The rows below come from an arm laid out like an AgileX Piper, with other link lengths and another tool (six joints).
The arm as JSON. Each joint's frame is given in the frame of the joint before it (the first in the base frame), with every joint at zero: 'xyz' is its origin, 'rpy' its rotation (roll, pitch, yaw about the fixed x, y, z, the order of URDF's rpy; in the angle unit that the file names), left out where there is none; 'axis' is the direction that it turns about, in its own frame. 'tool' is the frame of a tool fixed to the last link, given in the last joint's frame.
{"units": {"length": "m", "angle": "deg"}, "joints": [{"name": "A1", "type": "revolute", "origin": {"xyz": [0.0, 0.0, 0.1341]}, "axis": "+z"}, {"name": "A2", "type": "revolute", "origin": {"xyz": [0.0, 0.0, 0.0]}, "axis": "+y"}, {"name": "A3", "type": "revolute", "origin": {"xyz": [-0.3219, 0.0, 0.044]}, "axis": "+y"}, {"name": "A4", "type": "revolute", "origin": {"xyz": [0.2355, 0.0, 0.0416]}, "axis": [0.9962, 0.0, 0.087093]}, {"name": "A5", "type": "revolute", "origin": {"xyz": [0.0, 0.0, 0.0]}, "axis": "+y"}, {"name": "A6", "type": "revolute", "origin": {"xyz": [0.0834, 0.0, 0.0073]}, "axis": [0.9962, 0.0, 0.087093]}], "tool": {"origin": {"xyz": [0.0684, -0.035, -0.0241], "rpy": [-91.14, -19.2, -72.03]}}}
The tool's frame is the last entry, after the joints.
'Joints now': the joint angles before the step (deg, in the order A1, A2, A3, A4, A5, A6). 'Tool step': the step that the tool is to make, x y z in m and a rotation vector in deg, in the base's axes. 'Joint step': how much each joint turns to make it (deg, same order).
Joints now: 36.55 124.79 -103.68 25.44 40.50 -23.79
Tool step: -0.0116 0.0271 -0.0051 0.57 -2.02 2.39
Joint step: 3.45 0.95 -0.03 -0.35 -3.12 -0.16
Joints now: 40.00 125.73 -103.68 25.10 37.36 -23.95
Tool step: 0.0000 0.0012 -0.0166 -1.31 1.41 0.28
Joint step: 0.10 1.76 0.02 -0.06 0.19 -0.11
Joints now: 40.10 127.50 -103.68 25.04 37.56 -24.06
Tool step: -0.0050 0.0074 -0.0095 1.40 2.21 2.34
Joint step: 0.00 1.09 0.00 5.19 1.14 -4.59
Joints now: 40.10 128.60 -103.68 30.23 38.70 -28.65
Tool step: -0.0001 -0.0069 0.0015 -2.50 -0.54 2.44
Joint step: -0.29 -0.39 -0.02 -2.10 2.28 -1.24
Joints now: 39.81 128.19 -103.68 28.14 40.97 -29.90
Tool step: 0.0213 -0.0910 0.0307 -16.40 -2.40 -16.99
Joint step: -4.10 -4.28 -0.01 -29.28 8.33 26.98
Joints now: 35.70 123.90 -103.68 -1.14 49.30 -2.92
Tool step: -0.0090 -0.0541 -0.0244 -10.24 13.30 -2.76
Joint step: -4.55 2.52 -0.02 -0.55 14.20 -2.02
